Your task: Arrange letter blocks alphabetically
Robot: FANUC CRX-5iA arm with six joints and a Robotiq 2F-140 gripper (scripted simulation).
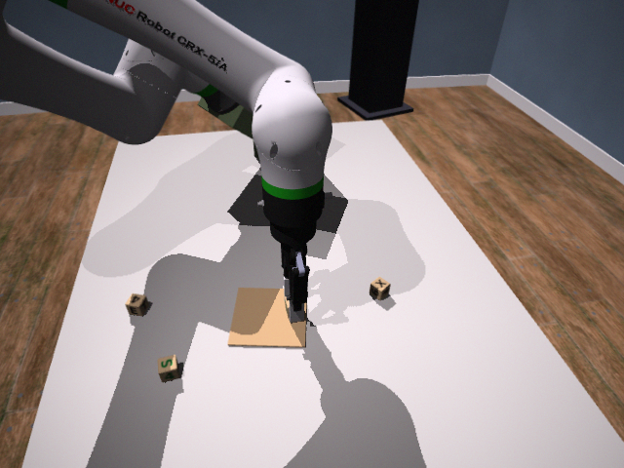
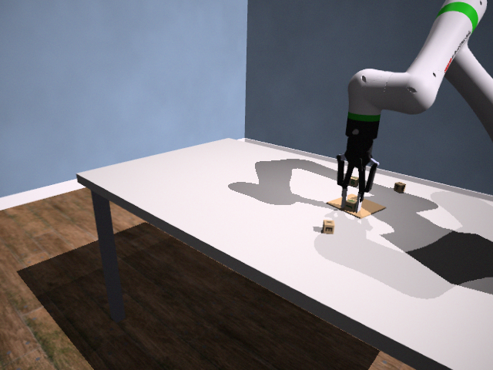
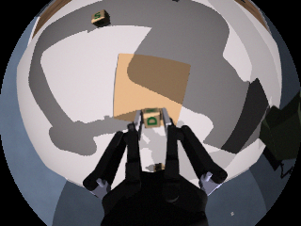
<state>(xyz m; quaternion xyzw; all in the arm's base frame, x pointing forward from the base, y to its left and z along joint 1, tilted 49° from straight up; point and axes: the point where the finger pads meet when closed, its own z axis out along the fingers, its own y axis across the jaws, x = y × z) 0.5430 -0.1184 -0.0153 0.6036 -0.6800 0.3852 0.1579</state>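
My gripper is now 1 cm past the mat, 5 cm to the left of it and 4 cm above it.
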